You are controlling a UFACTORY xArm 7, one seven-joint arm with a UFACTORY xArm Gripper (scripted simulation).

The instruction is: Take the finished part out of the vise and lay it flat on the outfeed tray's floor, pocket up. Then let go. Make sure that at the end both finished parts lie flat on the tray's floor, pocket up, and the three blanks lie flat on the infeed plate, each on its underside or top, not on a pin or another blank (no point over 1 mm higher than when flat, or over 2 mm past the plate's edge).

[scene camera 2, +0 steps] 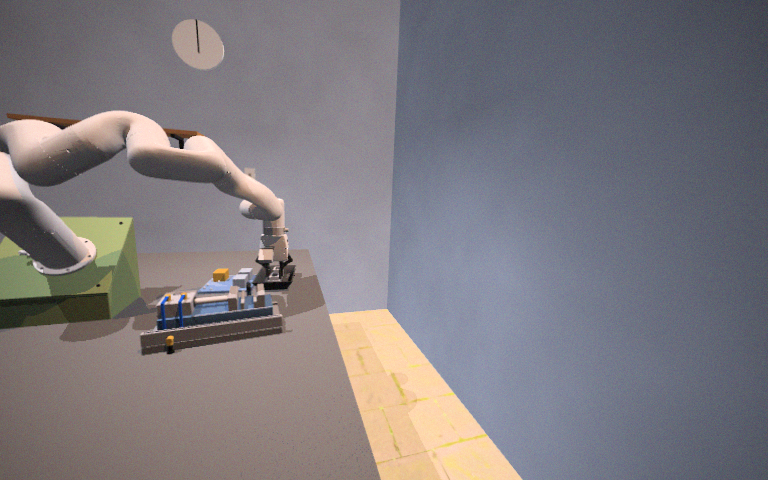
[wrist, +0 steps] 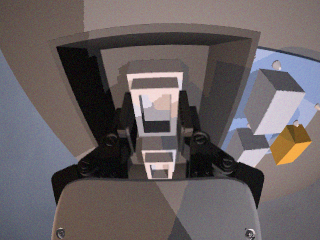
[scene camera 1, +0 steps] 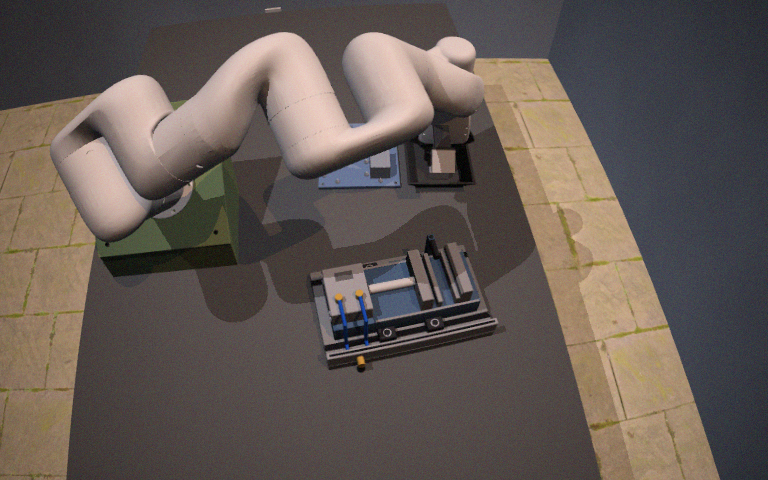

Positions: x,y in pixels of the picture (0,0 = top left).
Scene:
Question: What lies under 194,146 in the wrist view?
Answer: The gripper.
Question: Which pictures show the gripper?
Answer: Scene camera 2, the wrist view and scene camera 1: all of them.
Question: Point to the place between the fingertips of the gripper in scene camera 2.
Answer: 274,278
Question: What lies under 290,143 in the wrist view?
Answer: An orange block.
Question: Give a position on a blue fixture plate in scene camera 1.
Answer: At 351,177

